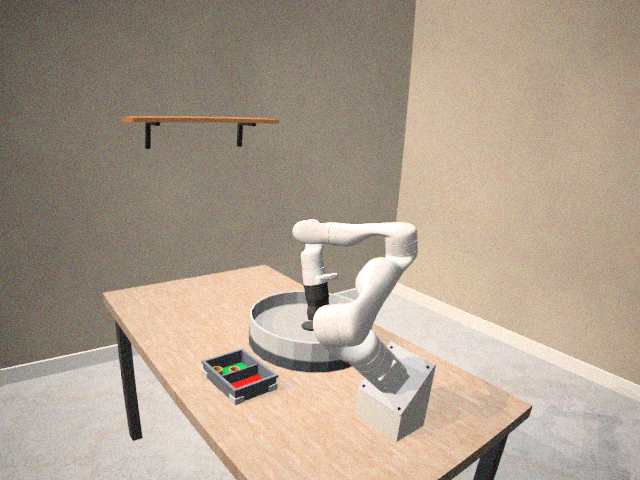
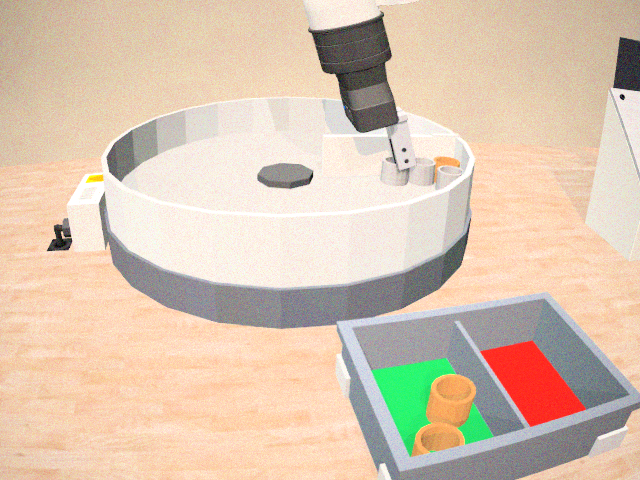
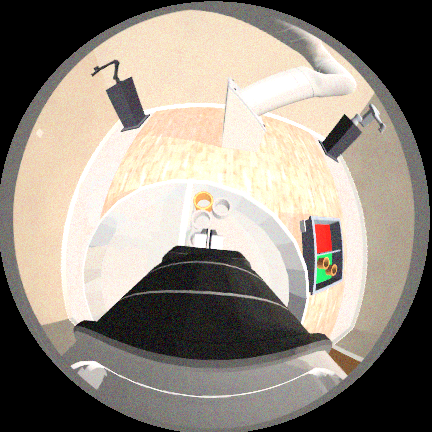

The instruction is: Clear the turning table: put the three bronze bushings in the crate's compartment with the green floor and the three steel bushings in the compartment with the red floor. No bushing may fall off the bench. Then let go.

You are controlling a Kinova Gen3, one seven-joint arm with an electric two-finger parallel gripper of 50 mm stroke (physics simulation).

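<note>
My gripper (image 2: 404, 166) (image 3: 208, 235) is shut on the wall of the nearest steel bushing (image 2: 391, 173) (image 3: 192, 238), which stands upright on the turning table (image 1: 286, 347) (image 2: 284, 248). The second steel bushing (image 2: 423, 173) (image 3: 201, 219) stands beside it. The third steel bushing (image 2: 448, 179) (image 3: 221, 207) is by the rim. A bronze bushing (image 2: 447, 162) (image 3: 195, 202) stands behind them, near the divider. Two bronze bushings, one (image 2: 448, 411) (image 3: 324, 263) and another (image 2: 419, 448) (image 3: 332, 270), are in the crate's (image 2: 496, 308) green compartment. The red floor (image 2: 527, 382) (image 3: 323, 237) shows no bushing.
The table's raised rim surrounds the bushings, and a white divider (image 2: 356, 155) (image 3: 184, 217) stands close to them. A dark hub (image 2: 285, 175) is at the table's centre. The crate's low partition (image 2: 491, 374) separates its compartments. The arm's base (image 1: 395, 408) stands on the bench (image 1: 310, 428).
</note>
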